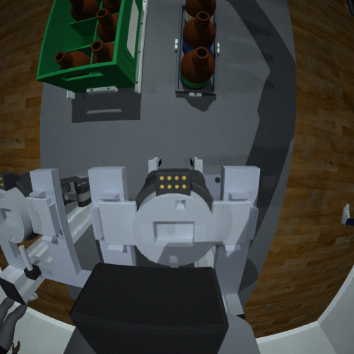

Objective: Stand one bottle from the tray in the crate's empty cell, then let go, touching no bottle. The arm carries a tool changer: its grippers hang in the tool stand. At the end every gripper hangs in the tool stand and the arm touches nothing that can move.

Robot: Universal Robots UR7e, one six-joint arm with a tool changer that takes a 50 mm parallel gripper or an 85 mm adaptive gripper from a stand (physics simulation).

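The green crate (127,62) stands at the upper left. Brown bottles stand in its cells; the left middle cell (81,33) is empty. The dark tray (178,80) holds three brown bottles: one with a green label (197,70), one with a blue label (199,34) and one with a pale label (201,7). The parallel gripper (175,164) hangs in the tool stand (240,200), its round coupling plate facing up. Its two pale fingertips stand apart with nothing between them. The arm's black tool end (150,305) is close to it, with no gripper on it.
The adaptive gripper, with dark linkages, hangs at the left in the other stand bay (47,185); its fingertips are partly hidden. A white strip (141,45) runs along the crate's right side. The table's right edge borders the wooden floor (320,150).
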